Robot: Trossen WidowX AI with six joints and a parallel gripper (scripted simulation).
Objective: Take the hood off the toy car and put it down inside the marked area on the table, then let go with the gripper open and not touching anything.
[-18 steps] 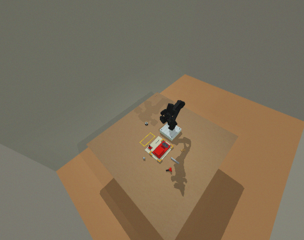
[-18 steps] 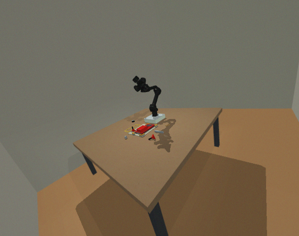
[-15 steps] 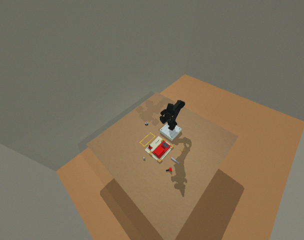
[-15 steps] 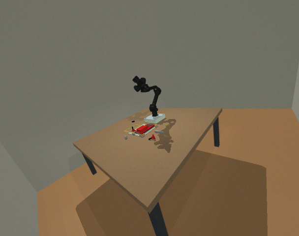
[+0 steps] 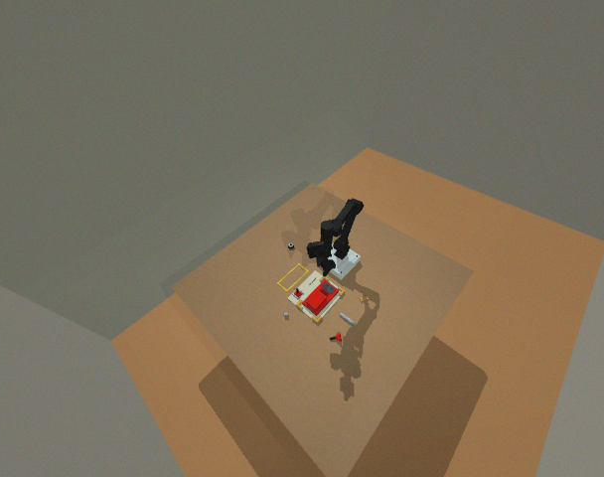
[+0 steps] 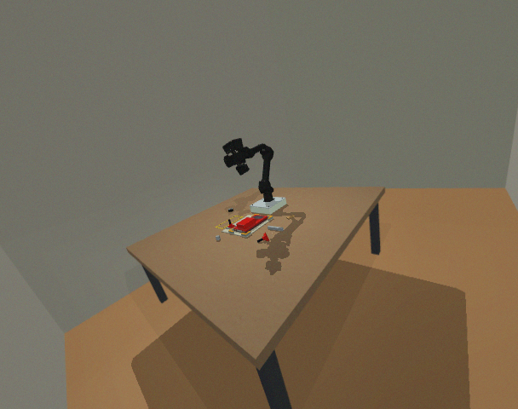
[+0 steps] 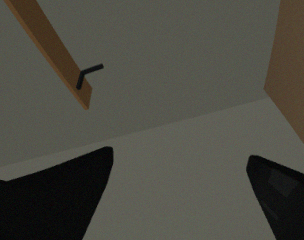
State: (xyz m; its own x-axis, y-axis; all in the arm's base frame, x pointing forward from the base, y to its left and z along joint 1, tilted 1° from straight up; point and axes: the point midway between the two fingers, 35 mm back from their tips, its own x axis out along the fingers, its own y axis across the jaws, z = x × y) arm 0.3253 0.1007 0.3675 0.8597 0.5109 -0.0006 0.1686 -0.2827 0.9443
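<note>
Now: the hood 20 mm behind my gripper tip, 50 mm to the right of it and 370 mm below it. Also, from my gripper tip: tan piece 210 mm behind, 140 mm to the left, 410 mm below; then small grey piece 140 mm ahead, 130 mm to the right, 400 mm below; then grey bar 50 mm behind, 140 mm to the left, 410 mm below.
</note>
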